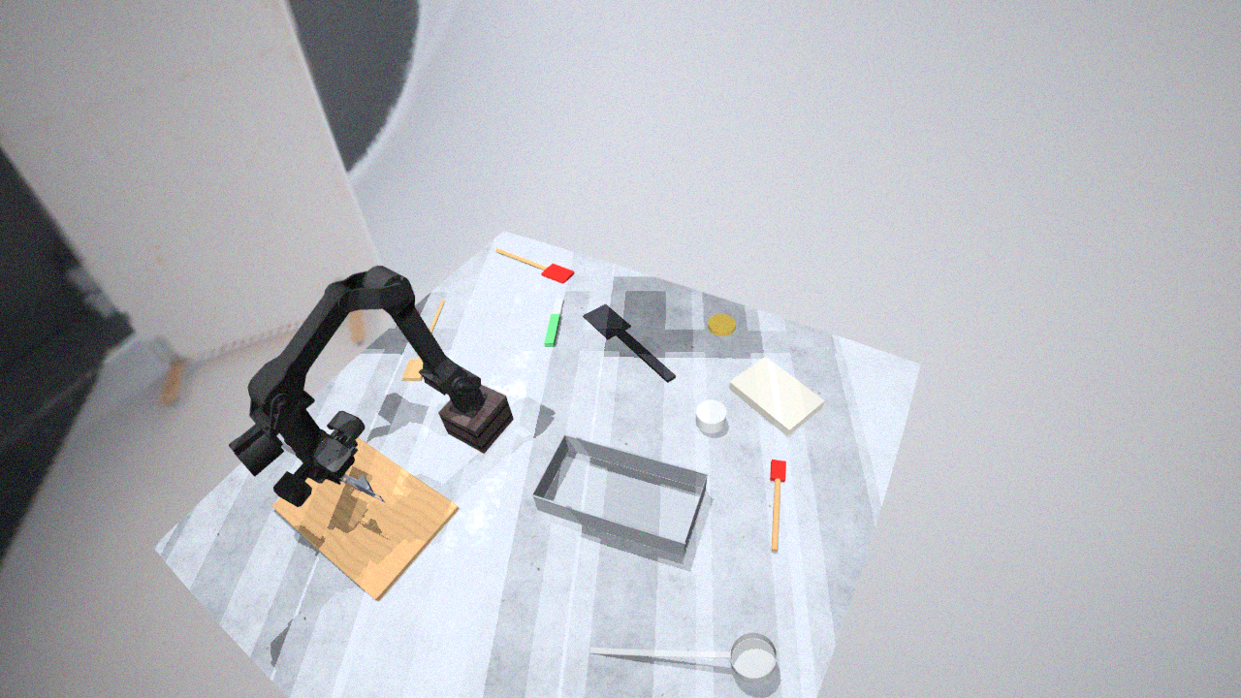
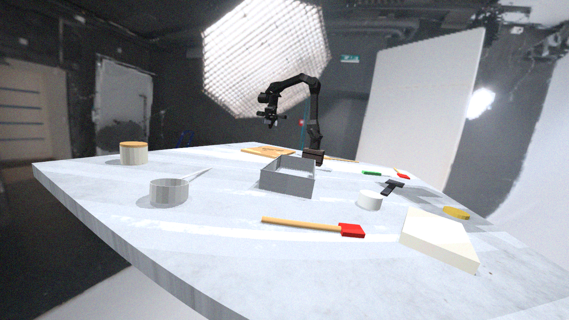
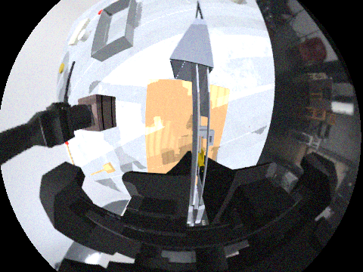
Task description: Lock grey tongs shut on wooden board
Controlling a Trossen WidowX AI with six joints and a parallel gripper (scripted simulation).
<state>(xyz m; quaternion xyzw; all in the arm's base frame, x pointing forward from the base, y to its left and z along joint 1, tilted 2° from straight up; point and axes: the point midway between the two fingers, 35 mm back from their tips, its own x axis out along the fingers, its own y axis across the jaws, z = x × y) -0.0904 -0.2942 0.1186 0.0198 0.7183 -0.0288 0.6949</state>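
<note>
Right now the wooden board is 4 cm behind my gripper tip, 2 cm to the left of it and 15 cm below it. Round my gripper tip: roasting tin (47 cm ahead, 22 cm to the left, 13 cm below); white cylinder (59 cm ahead, 46 cm to the left, 14 cm below); black spatula (32 cm ahead, 66 cm to the left, 15 cm below).
</note>
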